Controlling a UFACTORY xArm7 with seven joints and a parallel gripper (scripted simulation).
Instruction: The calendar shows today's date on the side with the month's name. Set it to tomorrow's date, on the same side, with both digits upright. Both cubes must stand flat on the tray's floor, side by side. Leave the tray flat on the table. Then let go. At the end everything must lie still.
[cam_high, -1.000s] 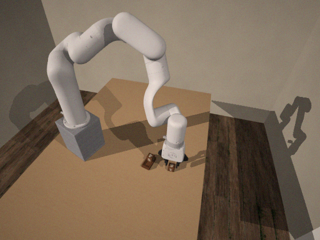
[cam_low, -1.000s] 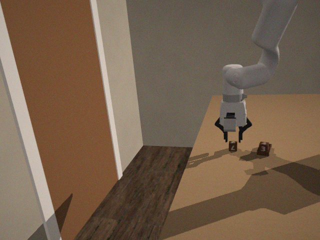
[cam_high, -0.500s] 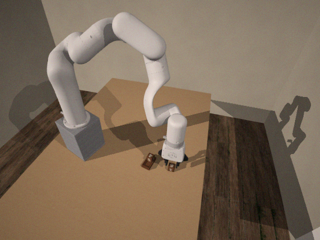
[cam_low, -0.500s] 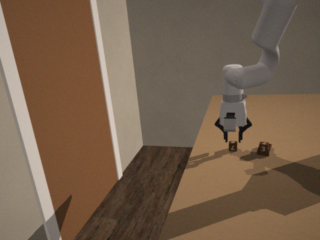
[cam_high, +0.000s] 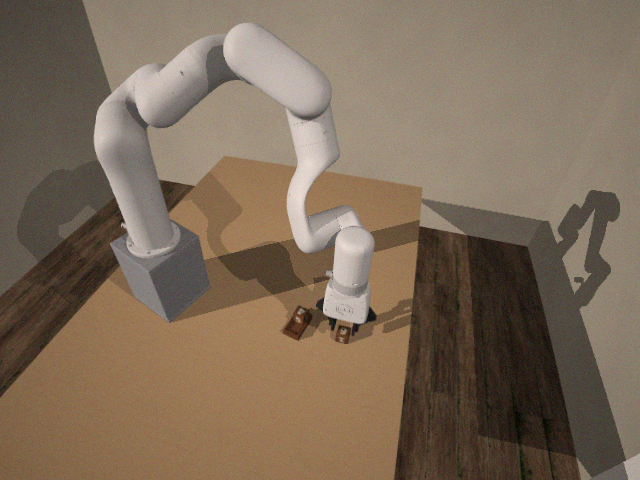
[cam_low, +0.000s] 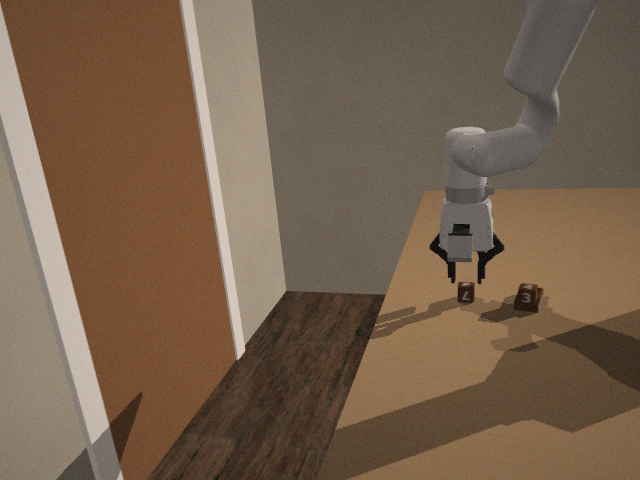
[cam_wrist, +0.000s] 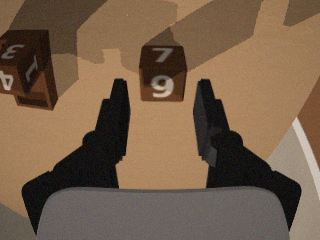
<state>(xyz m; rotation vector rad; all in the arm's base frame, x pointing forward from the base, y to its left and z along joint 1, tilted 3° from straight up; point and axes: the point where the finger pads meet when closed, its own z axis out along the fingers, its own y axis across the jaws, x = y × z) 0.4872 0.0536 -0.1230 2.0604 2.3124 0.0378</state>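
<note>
My hand is 4 cm above the digit cube. Also, from my hand: brown calendar tray (12 cm behind, 1 cm to the right, 5 cm below).
</note>
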